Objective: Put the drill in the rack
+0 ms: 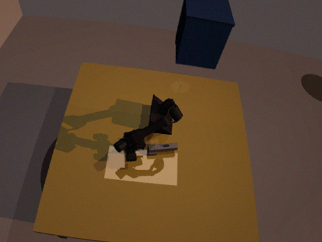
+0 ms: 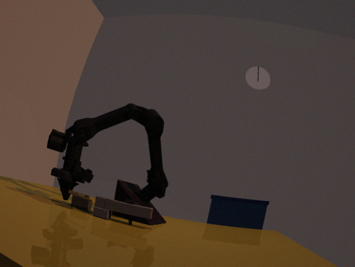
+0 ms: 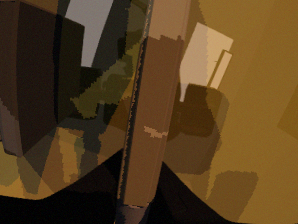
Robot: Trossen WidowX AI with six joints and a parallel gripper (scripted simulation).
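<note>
My gripper tip is now 40 mm to the right of the drill stub, 30 mm below it and 10 mm past it. The rest, counted from my gripper tip: grey housing: 200 mm to the left, 40 mm behind, 20 mm above; then dark key: 230 mm to the left, 40 mm behind, 30 mm above; then dark block: 80 mm behind, 20 mm to the left.
</note>
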